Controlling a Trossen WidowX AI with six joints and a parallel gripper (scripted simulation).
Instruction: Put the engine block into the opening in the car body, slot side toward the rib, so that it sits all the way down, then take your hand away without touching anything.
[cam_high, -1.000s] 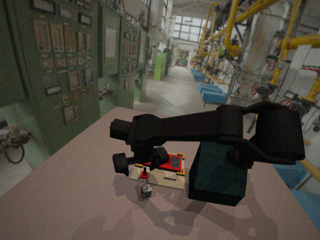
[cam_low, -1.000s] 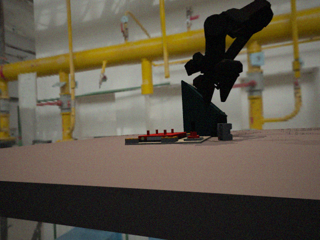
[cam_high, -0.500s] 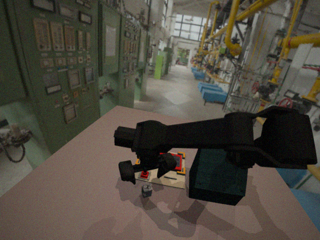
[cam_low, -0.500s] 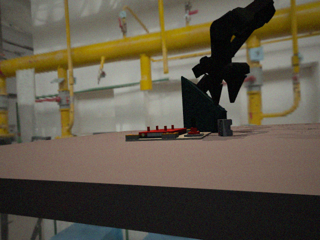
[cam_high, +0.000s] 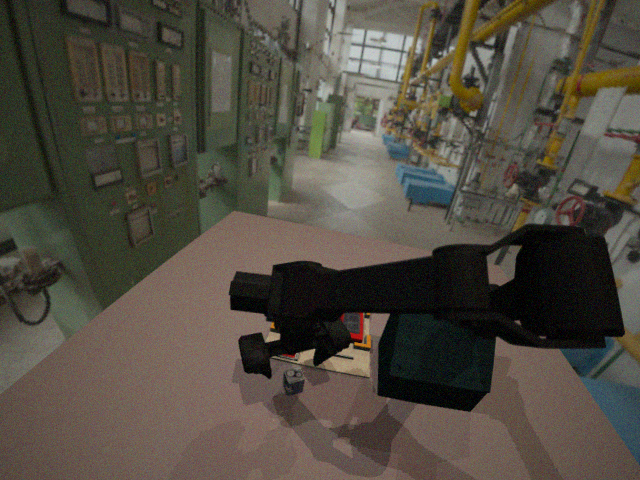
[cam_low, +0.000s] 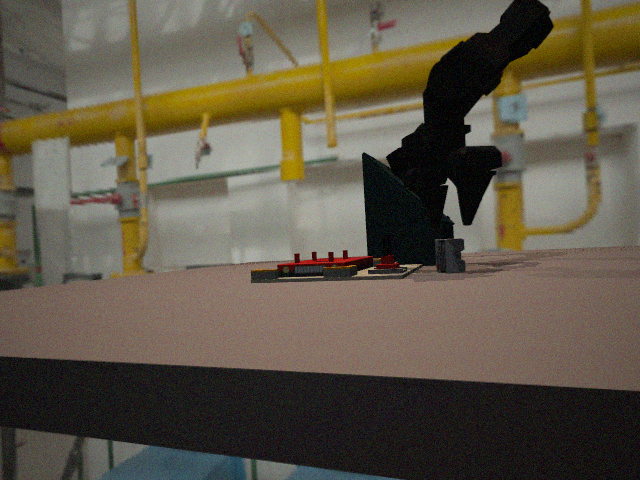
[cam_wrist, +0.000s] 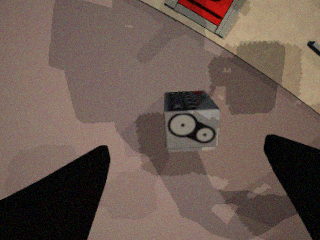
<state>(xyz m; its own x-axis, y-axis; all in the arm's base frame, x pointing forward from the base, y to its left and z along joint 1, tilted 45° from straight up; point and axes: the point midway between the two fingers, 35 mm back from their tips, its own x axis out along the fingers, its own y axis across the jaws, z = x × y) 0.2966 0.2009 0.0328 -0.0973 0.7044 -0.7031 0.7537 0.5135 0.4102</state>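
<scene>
My gripper tip is 40 mm above the grey engine block. The rest, counted from my gripper tip: dark peg: 40 mm ahead, 90 mm to the right, 30 mm below; then beige base plate: 190 mm to the right, 60 mm below.
</scene>
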